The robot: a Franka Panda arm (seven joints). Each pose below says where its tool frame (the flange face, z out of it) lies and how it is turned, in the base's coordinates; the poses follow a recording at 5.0 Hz.
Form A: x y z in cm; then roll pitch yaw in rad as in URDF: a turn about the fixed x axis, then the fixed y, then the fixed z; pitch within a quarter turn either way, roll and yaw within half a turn.
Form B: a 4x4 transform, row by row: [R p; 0 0 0 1], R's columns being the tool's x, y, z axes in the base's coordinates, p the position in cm. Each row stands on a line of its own. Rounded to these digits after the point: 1 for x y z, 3 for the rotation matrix.
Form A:
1: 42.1, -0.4, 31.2, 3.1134, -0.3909, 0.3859
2: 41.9, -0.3, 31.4, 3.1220, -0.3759, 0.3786
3: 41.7, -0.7, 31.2, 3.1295, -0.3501, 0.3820
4: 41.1, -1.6, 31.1, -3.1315, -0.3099, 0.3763
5: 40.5, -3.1, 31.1, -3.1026, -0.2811, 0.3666
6: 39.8, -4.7, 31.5, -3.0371, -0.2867, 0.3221
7: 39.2, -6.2, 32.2, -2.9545, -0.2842, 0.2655
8: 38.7, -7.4, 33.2, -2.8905, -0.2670, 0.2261
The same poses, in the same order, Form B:
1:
0.857, 0.366, 0.363, 42.1
0.348, -0.930, 0.117, -0.4
0.381, 0.026, -0.924, 31.2
0, 0, 0, 1

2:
0.864, 0.363, 0.348, 41.9
0.344, -0.932, 0.117, -0.3
0.367, 0.018, -0.930, 31.4
0, 0, 0, 1

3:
0.872, 0.369, 0.323, 41.7
0.350, -0.929, 0.117, -0.7
0.343, 0.011, -0.939, 31.2
0, 0, 0, 1

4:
0.886, 0.370, 0.280, 41.1
0.350, -0.929, 0.121, -1.6
0.305, -0.010, -0.952, 31.1
0, 0, 0, 1

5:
0.897, 0.368, 0.245, 40.5
0.344, -0.929, 0.136, -3.1
0.277, -0.037, -0.960, 31.1
0, 0, 0, 1

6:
0.910, 0.343, 0.234, 39.8
0.304, -0.934, 0.188, -4.7
0.283, -0.100, -0.954, 31.5
0, 0, 0, 1

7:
0.926, 0.308, 0.217, 39.2
0.252, -0.934, 0.252, -6.2
0.280, -0.179, -0.943, 32.2
0, 0, 0, 1

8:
0.940, 0.281, 0.193, 38.7
0.216, -0.929, 0.299, -7.4
0.264, -0.240, -0.934, 33.2
0, 0, 0, 1

